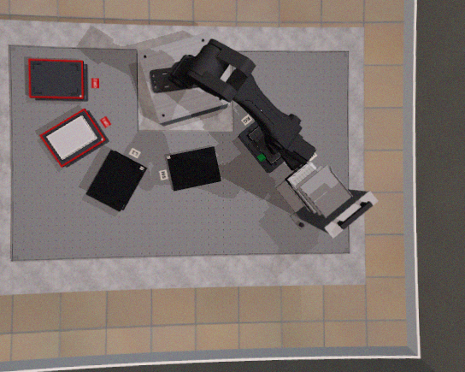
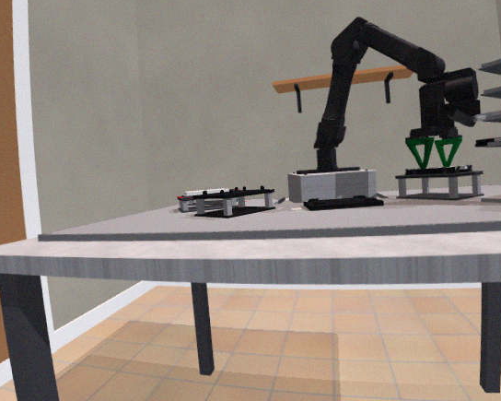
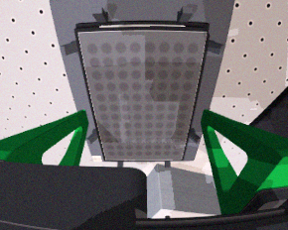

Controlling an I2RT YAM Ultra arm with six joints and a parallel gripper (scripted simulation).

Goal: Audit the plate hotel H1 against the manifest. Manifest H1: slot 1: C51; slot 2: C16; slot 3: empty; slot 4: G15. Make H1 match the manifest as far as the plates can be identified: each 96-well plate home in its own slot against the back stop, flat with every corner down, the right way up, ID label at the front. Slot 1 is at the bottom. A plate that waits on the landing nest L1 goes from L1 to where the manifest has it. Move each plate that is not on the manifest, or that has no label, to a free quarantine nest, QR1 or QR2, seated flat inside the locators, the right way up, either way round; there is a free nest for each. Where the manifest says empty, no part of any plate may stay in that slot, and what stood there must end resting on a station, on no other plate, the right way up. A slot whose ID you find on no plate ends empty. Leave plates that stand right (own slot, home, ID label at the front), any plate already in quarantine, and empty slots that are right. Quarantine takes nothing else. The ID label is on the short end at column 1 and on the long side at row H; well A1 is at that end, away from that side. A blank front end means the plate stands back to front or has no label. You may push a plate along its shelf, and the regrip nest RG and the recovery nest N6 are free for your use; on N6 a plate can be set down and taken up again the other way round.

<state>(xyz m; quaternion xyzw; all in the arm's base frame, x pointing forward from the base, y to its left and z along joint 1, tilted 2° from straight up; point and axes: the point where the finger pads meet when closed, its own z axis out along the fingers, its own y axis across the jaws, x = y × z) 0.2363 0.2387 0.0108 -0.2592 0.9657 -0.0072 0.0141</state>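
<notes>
Now: hand 3 cm above the regrip nest RG. The rest, counted from my hand: recovery nest N6 (25 cm to the right, 8 cm below, 5 cm ahead); H1 tag (15 cm to the left, 8 cm below, 7 cm ahead); landing nest L1 (51 cm to the right, 5 cm ahead, 4 cm below).
</notes>
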